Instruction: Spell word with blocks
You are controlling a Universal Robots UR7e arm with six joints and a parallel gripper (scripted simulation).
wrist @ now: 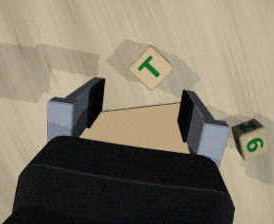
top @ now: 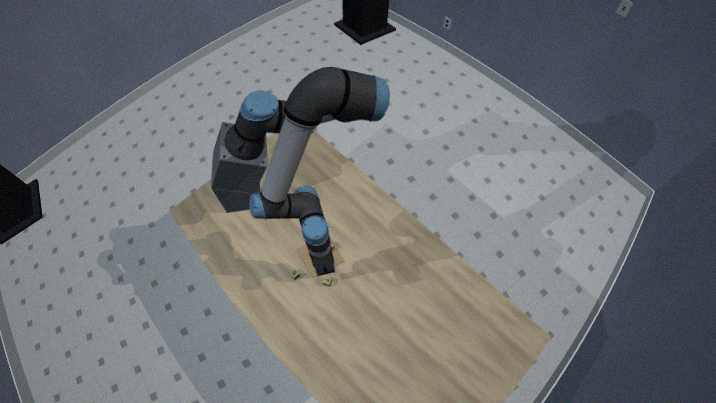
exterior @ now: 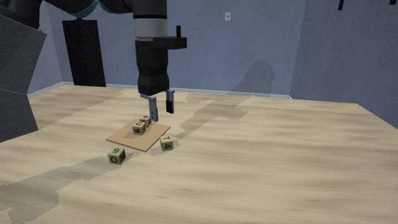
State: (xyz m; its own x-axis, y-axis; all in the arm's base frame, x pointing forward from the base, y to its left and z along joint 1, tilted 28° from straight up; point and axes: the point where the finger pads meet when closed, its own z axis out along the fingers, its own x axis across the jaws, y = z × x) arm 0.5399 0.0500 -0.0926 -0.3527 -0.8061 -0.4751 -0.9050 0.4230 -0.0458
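My gripper is now 90 mm above the T block, 10 mm to the left of it and 10 mm short of it. From my hand the other things lie so: tan mat: 110 mm below, 100 mm behind, 30 mm to the left; U block: 100 mm behind, 90 mm below, 30 mm to the left; P block: 100 mm behind, 90 mm below, 80 mm to the left.
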